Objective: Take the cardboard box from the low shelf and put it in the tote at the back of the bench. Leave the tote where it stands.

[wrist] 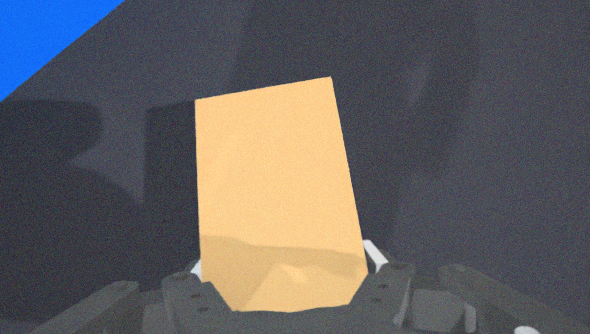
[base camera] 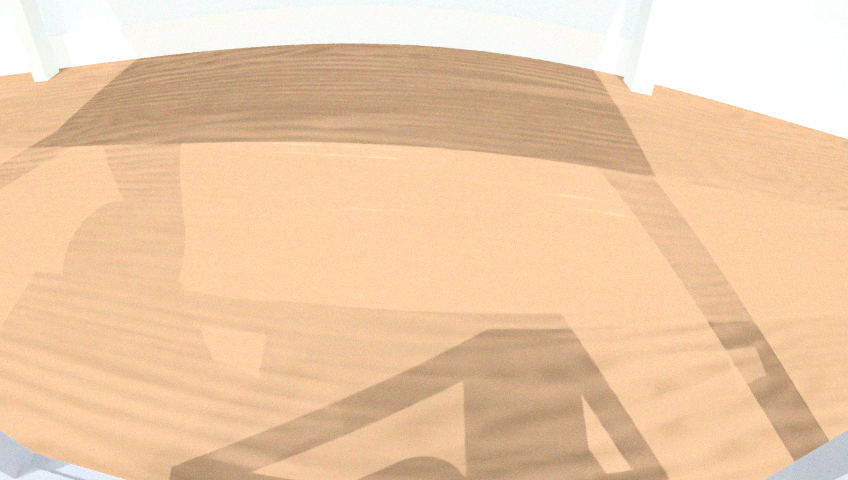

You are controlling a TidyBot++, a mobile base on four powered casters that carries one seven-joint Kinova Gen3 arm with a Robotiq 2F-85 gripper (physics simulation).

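Frame: origin at the arm's base, x ahead, y left, z up, level; metres.
Where they show: gripper, fingertip midpoint: (wrist: 290, 263).
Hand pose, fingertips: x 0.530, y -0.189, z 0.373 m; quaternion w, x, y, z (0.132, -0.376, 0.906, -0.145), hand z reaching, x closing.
After its pixels a point has its place.
The cardboard box (wrist: 275, 170) @(x 0.554, y -0.213, z 0.416 m), plain and light tan, stands on a dark grey surface in the middle of the wrist view. My gripper (wrist: 290, 263) @(x 0.530, y -0.189, z 0.373 m) is shut on the box, with one finger against its left side and the other against its right side at the near end. The gripper body hides the box's nearest edge. The box's underside is hidden. The tote does not show in either view, and the gripper does not show in the base camera view.
The dark grey surface (wrist: 510, 150) @(x 0.485, y -0.309, z 0.365 m) extends around the box, with shadows across it. A bright blue area (wrist: 40, 35) @(x 0.753, y -0.178, z 0.383 m) lies beyond its edge at the upper left. In the base camera view, white uprights (base camera: 41, 47) @(x 0.999, y 0.937, z -0.312 m) (base camera: 641, 53) @(x 0.935, y -0.436, z -0.306 m) stand at the far side of the wooden floor (base camera: 368, 231) @(x 0.480, y 0.039, z -0.397 m).
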